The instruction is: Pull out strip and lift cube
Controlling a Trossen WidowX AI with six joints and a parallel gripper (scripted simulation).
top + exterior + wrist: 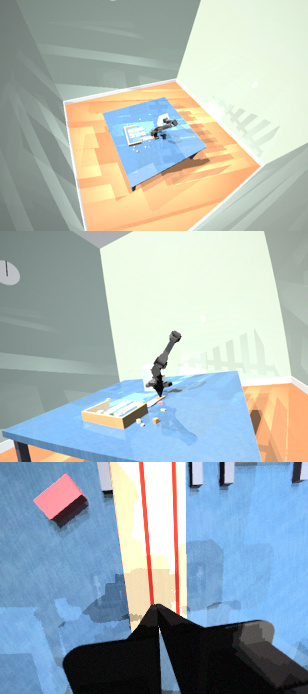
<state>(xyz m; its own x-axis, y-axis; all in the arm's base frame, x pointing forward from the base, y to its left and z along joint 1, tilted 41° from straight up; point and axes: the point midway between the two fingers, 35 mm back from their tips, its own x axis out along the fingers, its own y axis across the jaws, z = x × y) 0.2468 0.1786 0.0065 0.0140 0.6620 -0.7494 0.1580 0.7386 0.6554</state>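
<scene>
Right now the strip is 100 mm ahead of my gripper tip and 20 mm to the right of it.
</scene>
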